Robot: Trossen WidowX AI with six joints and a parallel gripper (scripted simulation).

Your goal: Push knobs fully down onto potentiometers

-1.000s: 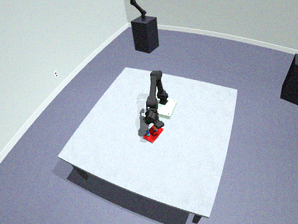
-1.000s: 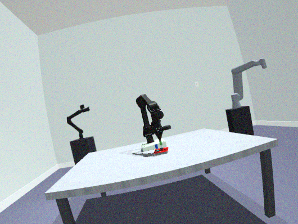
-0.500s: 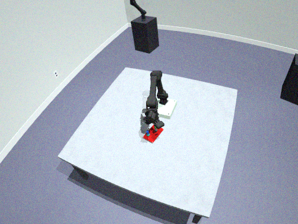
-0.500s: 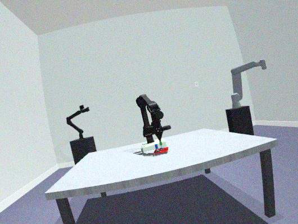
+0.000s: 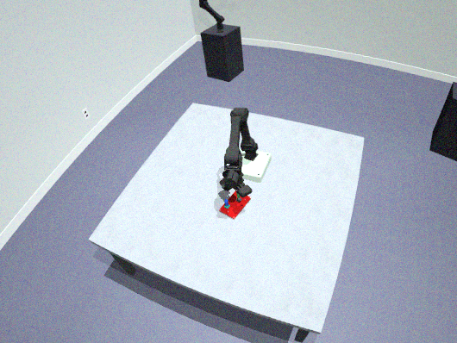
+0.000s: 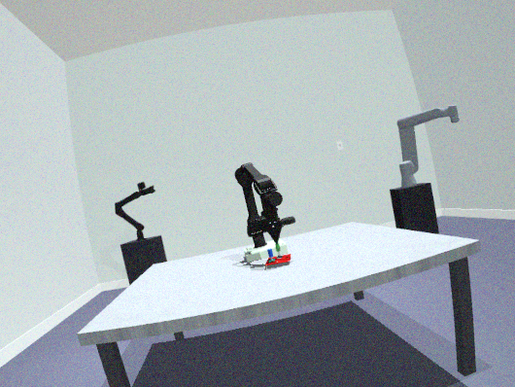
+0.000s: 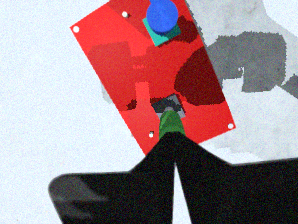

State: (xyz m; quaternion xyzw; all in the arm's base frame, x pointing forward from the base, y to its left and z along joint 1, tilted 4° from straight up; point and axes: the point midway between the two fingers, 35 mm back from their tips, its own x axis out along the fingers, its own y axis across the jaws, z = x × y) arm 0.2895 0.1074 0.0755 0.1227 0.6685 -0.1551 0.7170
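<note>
Now: gripper tip 2 cm above the green knob. From my gripper tip the other things lie so: blue knob 7 cm ahead, 3 cm to the right, 2 cm below.
</note>
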